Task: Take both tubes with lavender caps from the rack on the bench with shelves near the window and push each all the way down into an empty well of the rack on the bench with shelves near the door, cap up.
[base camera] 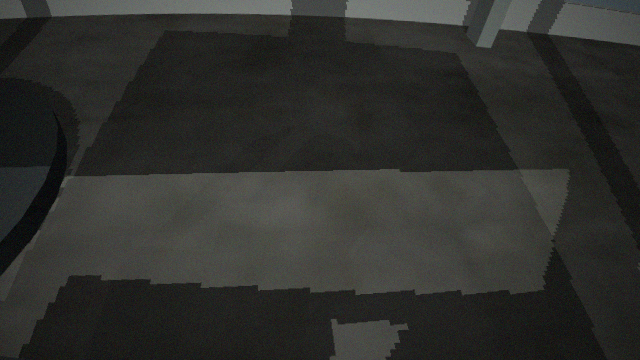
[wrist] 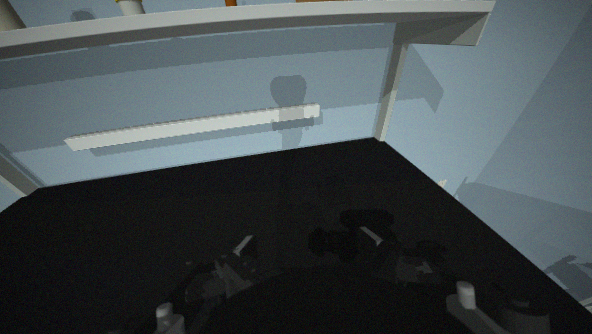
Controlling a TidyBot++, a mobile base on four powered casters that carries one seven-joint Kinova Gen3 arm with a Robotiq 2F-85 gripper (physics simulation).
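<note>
My gripper is open, with its two fingertips wide apart over a black bench top in the wrist view. No tube shows between the fingers. The lavender-capped tubes and the two racks do not show in either view. The lower part of the wrist view is very dark, so fine detail around the fingers is hard to tell.
A pale shelf crosses above the bench, with a support post at right. A white bar runs along the blue wall. In the base view, a dark round object stands at left and a pale post at upper right.
</note>
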